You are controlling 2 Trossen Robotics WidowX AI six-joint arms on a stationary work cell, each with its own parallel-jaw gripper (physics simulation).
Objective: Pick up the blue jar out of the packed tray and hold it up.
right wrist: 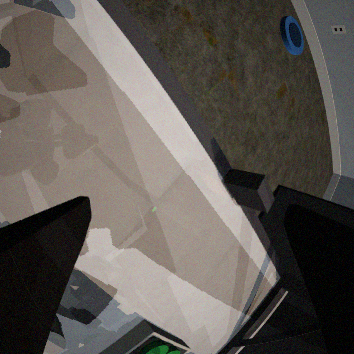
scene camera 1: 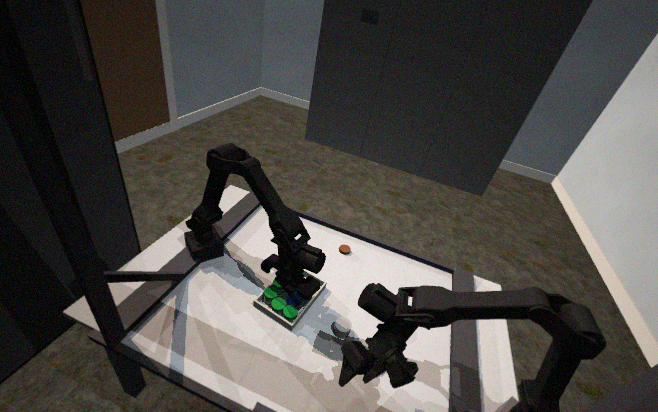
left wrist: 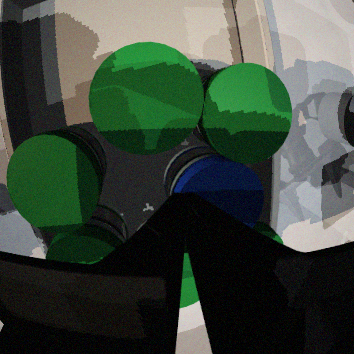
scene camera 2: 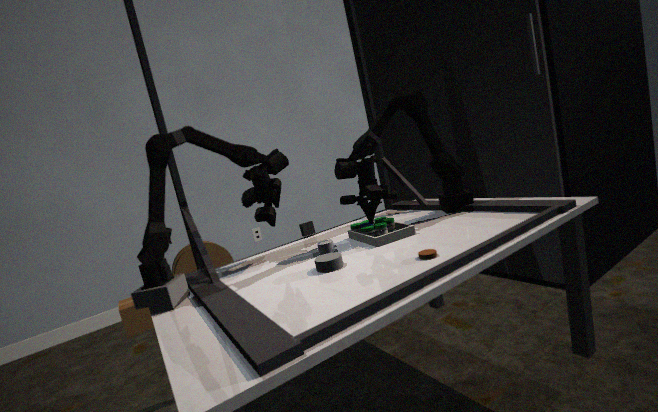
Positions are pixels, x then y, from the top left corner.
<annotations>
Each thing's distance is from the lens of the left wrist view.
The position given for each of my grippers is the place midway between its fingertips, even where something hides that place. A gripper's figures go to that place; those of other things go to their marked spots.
my left gripper (left wrist: 182, 202): 10 cm
blue jar (left wrist: 233, 187): 10 cm
green jar (left wrist: 246, 116): 10 cm
green jar (left wrist: 146, 97): 8 cm
</annotations>
